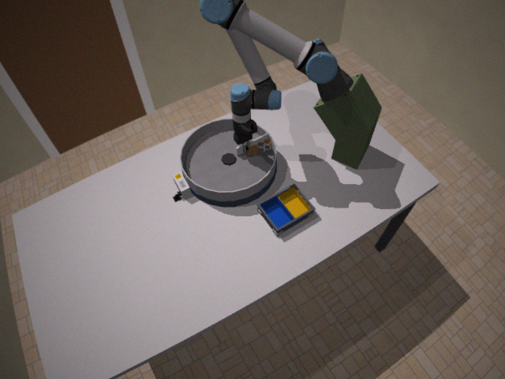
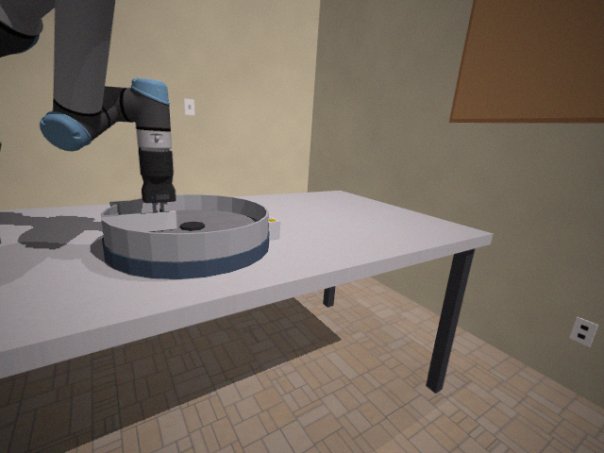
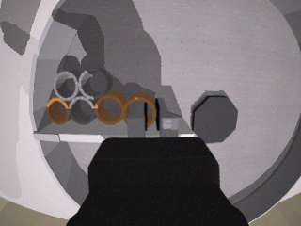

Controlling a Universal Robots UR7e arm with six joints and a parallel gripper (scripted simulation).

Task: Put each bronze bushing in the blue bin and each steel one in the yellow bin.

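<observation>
Right now my hand is 31 cm to the right of the blue bin, 6 cm short of it and 6 cm above it. Also, from my hand: grey turntable (8 cm ahead, 4 cm to the right, 4 cm below).
</observation>
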